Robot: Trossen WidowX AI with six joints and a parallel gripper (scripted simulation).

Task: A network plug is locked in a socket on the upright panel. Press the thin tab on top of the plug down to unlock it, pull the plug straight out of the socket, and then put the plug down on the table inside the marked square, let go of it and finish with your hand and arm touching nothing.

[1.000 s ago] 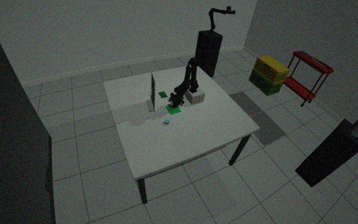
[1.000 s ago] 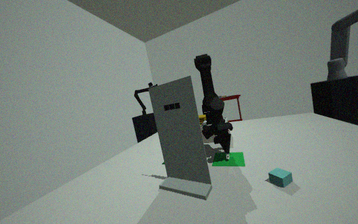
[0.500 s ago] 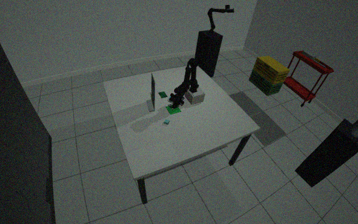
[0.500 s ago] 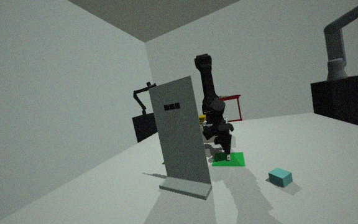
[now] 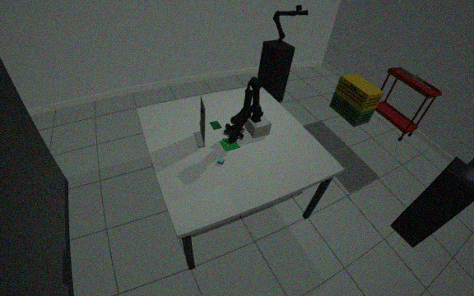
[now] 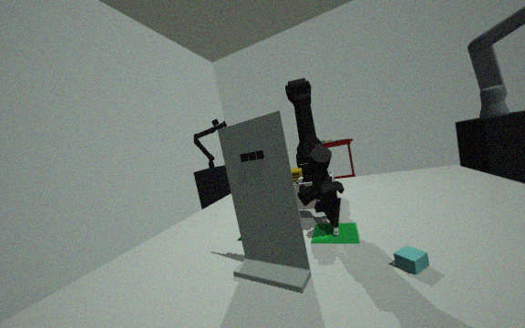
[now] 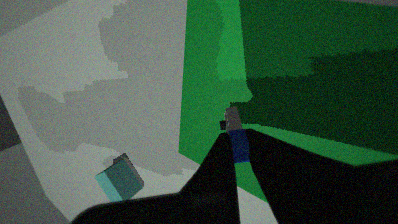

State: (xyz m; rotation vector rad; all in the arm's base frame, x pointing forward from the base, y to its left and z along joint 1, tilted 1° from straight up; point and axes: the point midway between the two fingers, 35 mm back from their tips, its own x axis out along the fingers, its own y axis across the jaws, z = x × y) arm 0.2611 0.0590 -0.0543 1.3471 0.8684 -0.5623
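Right now the blue network plug is right at my gripper tip. The rest, counted from my gripper tip: thin pale tab: 1 cm below, 1 cm ahead; small teal block: 14 cm ahead, 12 cm to the left, 1 cm below; green marked square: 2 cm below, 1 cm to the right, 1 cm behind.
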